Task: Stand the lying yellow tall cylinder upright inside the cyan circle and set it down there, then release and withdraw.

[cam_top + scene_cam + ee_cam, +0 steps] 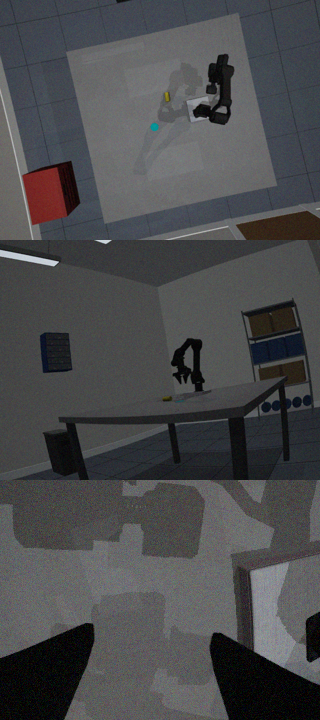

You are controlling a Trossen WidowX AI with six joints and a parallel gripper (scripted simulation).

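Right now my gripper tip is 29 cm short of the yellow tall cylinder, 8 cm above it and 2 cm to the left of it. Round my gripper tip: cyan circle: 46 cm ahead, 15 cm to the left, 10 cm below.
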